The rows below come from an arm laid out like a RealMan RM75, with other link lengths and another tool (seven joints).
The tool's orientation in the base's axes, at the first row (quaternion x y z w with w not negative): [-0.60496, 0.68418, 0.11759, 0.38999]
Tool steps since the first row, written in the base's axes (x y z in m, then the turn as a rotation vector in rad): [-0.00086, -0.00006, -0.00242, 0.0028, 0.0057, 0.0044]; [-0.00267, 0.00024, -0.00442, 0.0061, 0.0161, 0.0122]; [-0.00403, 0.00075, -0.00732, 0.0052, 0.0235, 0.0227]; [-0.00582, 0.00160, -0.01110, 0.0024, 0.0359, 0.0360]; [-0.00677, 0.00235, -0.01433, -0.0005, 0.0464, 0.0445]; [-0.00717, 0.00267, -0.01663, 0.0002, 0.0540, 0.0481]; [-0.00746, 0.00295, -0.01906, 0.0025, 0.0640, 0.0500]
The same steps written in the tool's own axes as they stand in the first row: [0.00165, 0.00153, 0.00124, -0.0071, -0.0026, 0.0018]; [0.00271, 0.00389, 0.00206, -0.0199, -0.0055, 0.0044]; [0.00425, 0.00616, 0.00379, -0.0325, -0.0062, 0.0017]; [0.00611, 0.00919, 0.00615, -0.0507, -0.0048, -0.0004]; [0.00771, 0.01125, 0.00841, -0.0643, -0.0022, -0.0006]; [0.00902, 0.01241, 0.00999, -0.0723, -0.0022, 0.0021]; [0.01044, 0.01350, 0.01168, -0.0808, -0.0025, 0.0081]
